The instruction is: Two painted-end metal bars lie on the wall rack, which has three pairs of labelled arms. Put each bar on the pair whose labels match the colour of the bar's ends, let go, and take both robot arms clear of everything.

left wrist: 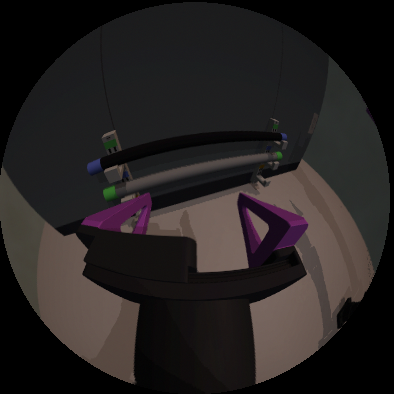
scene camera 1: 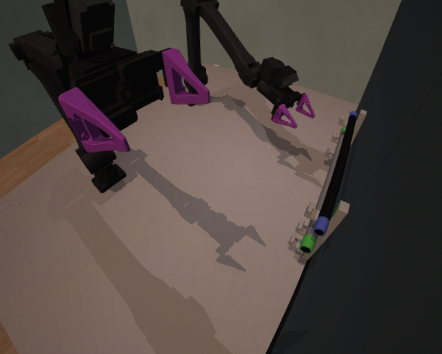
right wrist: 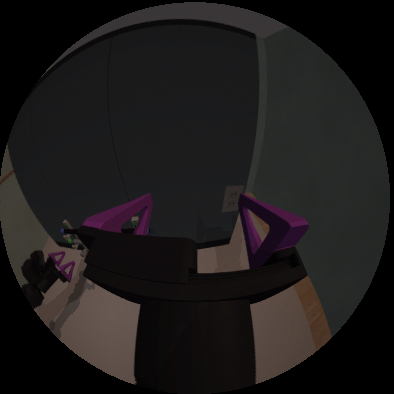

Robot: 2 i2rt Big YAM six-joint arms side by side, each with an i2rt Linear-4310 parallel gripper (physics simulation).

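Places are measured from the left arm's base along level axes (x ahead, y left, z up), in millimetres.
Pixels of known places: left gripper, between the fingertips: (left wrist: 194,197) (scene camera 1: 305,122) (right wrist: 68,256); right gripper, between the fingertips: (scene camera 1: 172,117) (right wrist: 194,198); right arm's base, origin of its link: (scene camera 1: 109,179).
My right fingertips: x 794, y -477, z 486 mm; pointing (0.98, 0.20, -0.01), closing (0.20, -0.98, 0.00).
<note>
Behind a point stands the place of what it marks.
A black bar with blue ends (scene camera 1: 341,167) @[y -100, x 858, z 231 mm] (left wrist: 200,139) @[y -12, x 811, z 223 mm] lies across the upper arms of the wall rack (scene camera 1: 344,208) (left wrist: 109,135), beneath the green labels. A grey bar with green ends (scene camera 1: 328,192) (left wrist: 200,169) lies lower and farther out, apparently on the middle arms, by the blue labels. The lowest arms are partly hidden; their labels are hard to read. My left gripper (scene camera 1: 305,121) @[y 0, x 674, z 220 mm] (left wrist: 194,197) @[y 0, x 674, z 220 mm] (right wrist: 68,256) @[y 0, x 674, z 220 mm] is open and empty, in front of the rack and apart from both bars. My right gripper (scene camera 1: 168,125) @[y -477, x 794, z 486 mm] (right wrist: 194,198) @[y -477, x 794, z 486 mm] is open and empty, far from the rack.
The dark wall panel (scene camera 1: 395,210) @[y -344, x 982, z 428 mm] (left wrist: 190,75) @[y 6, x 852, z 345 mm] (right wrist: 185,110) @[y -412, x 1007, z 583 mm] stands directly behind the rack. The pale table (scene camera 1: 165,210) @[y -466, x 540, z 0 mm] lies below both arms. A wall outlet (right wrist: 232,198) @[y -561, x 1064, z 301 mm] shows in the right wrist view, near the right finger.
</note>
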